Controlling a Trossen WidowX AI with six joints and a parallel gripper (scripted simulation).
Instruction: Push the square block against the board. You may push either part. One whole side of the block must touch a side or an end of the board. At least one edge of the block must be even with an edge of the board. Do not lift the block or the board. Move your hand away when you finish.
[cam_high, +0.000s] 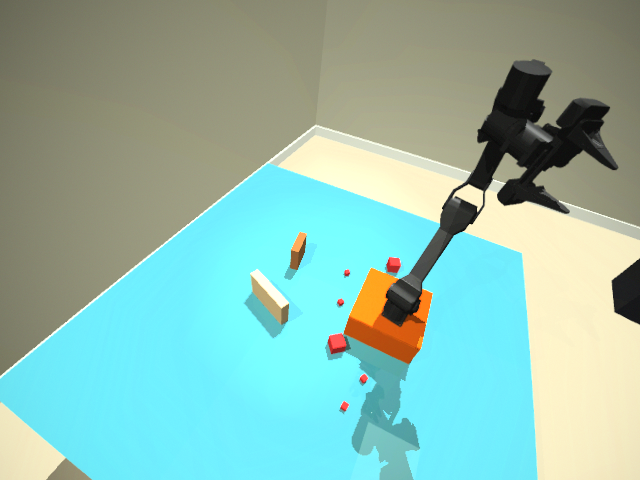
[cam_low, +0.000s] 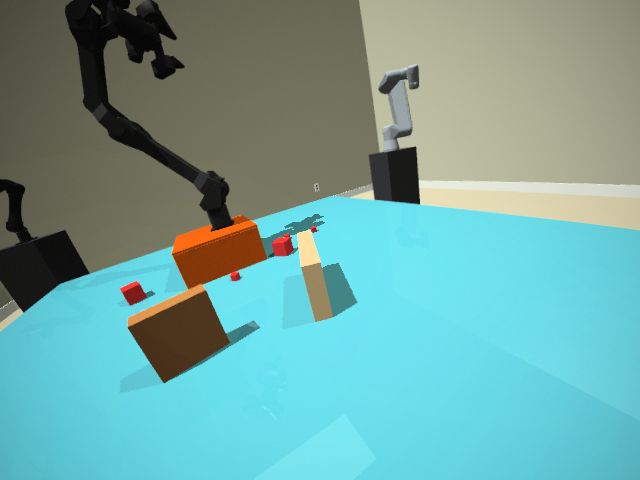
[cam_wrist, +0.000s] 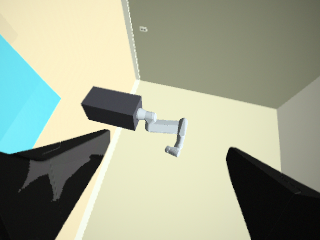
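My gripper tip is 51 cm short of the tan board, 15 cm to the right of it and 58 cm above it. From my gripper tip the other things lie so: square block: 56 cm ahead, 6 cm to the right, 58 cm below.
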